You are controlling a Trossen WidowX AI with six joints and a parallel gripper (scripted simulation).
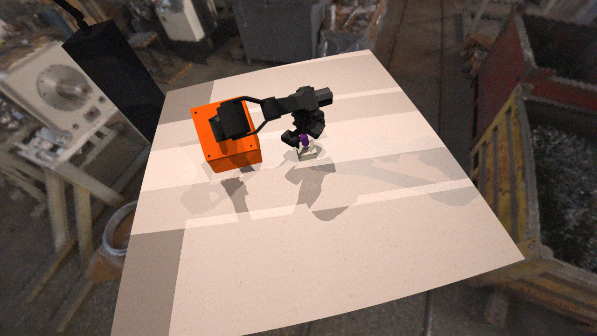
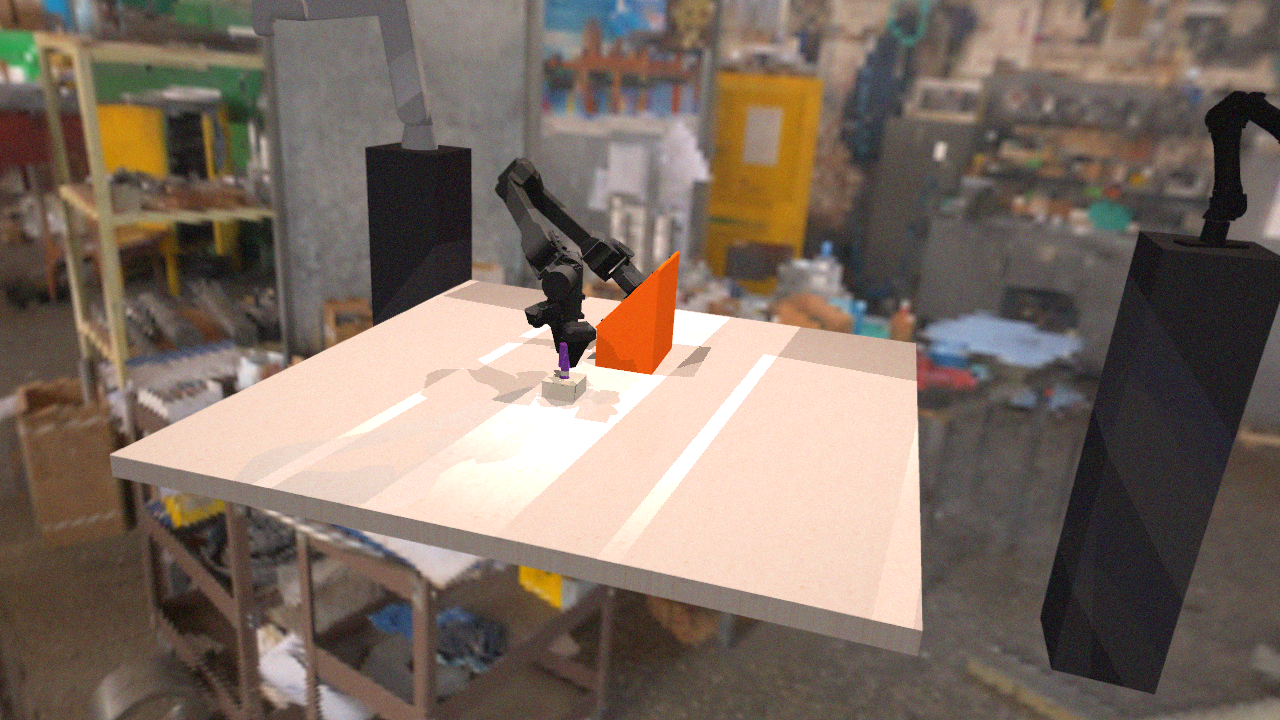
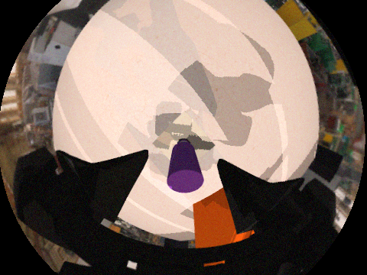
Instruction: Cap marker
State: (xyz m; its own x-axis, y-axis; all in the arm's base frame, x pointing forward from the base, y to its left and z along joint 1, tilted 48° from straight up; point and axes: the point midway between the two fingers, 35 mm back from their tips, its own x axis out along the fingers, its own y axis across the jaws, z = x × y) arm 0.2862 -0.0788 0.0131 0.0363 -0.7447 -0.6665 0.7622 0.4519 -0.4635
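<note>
My gripper tip is 10 mm below the purple cap. The rest, counted from my gripper tip: grey holder block (60 mm below).
</note>
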